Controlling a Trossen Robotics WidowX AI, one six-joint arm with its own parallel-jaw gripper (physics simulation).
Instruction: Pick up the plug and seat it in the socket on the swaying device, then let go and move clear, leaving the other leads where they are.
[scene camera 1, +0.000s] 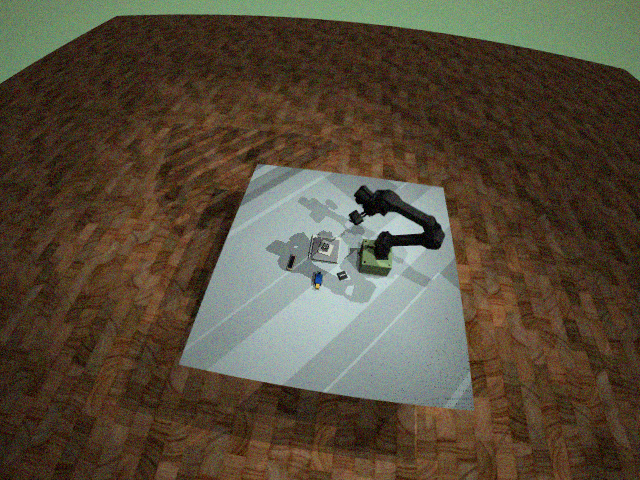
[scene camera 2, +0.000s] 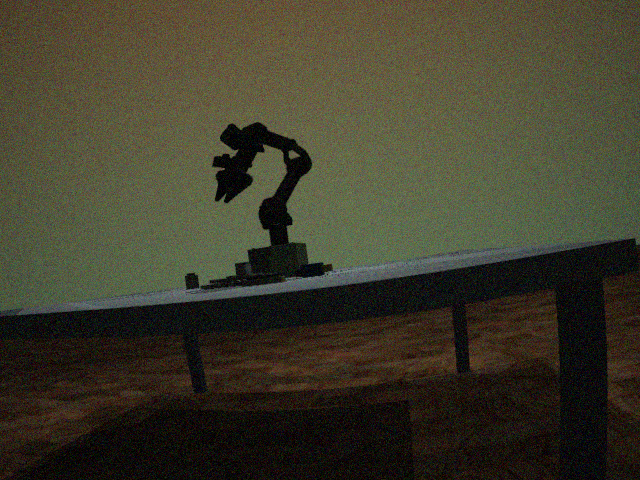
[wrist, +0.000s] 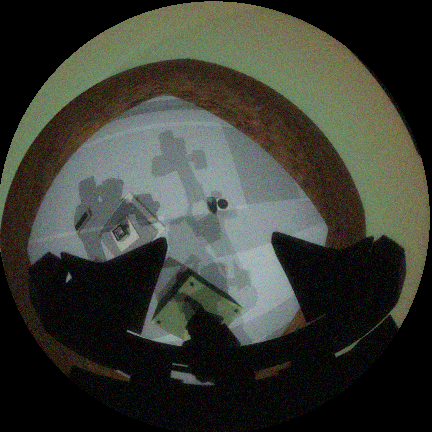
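Observation:
The device is a grey plate with a pale block holding a dark square socket. A blue piece with a yellow end lies in front of it; a small black square piece lies to its right. A dark narrow piece lies left of the device. A small pale block with a dark round top stands beyond the fingers in the wrist view. Which piece is the plug is unclear. My gripper is open and empty, high above the table top; its fingers are unclear in scene camera 1.
The arm's green base box stands right of the device in scene camera 1. The arm bends high over the pale table top and casts shadows across it. The table edge shows in scene camera 2.

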